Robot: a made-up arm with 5 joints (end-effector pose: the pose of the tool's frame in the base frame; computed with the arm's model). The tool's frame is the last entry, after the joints. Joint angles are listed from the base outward.
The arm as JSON. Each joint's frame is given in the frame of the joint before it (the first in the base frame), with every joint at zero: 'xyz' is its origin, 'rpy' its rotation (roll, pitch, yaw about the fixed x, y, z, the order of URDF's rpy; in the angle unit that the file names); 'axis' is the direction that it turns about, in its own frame. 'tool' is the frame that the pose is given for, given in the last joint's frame.
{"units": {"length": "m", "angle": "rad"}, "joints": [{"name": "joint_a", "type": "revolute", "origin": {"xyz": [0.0, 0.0, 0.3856], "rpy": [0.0, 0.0, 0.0]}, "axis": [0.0, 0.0, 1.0]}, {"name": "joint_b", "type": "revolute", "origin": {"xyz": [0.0, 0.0, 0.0], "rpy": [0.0, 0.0, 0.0]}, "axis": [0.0, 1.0, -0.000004]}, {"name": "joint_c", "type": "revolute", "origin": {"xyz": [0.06, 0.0, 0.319], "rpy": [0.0, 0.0, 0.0]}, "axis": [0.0, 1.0, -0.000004]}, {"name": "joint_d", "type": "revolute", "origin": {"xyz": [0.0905, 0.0, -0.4], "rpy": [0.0, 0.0, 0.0]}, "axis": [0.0, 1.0, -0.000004]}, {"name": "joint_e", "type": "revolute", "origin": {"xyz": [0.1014, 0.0, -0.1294], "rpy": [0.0, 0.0, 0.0]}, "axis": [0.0, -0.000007, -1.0]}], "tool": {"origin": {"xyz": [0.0, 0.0, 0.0], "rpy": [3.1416, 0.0, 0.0]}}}
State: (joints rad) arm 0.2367 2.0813 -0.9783 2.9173 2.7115
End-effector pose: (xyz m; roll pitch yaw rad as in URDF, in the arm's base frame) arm -0.0314 -0.0076 0.0769 -0.4661 0.7751 -0.3866
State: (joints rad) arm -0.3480 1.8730 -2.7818 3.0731 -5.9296
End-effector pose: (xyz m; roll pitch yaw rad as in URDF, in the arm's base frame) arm 0.4642 -0.1684 0.0472 0.4742 0.8910 -2.9062
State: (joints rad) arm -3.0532 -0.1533 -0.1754 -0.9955 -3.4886
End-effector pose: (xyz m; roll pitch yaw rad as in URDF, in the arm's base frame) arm -0.3741 -0.0332 0.4274 -2.2080 1.1480 1.0654
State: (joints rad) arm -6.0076 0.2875 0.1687 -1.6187 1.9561
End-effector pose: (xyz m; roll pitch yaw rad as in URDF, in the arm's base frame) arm 0.2040 0.0577 0.3172 -2.0075 0.3522 -1.4549
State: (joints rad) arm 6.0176 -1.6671 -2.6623 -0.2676 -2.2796
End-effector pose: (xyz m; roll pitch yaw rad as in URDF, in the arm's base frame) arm -0.8379 0.2279 0.3944 -1.4193 -0.7031 1.2068
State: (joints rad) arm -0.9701 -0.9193 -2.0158 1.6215 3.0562
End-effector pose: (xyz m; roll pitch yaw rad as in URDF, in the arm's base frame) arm -0.0412 0.0601 1.1020 -2.8280 1.3001 2.4961
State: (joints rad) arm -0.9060 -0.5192 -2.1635 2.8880 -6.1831
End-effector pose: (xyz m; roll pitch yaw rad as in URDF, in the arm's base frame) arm 0.0387 -0.0494 0.9437 3.1208 0.2043 -1.0082
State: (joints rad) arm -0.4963 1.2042 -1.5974 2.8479 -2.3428
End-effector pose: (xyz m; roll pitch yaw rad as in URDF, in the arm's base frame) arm 0.3480 -0.1884 0.1449 -0.5313 -0.4582 0.4292
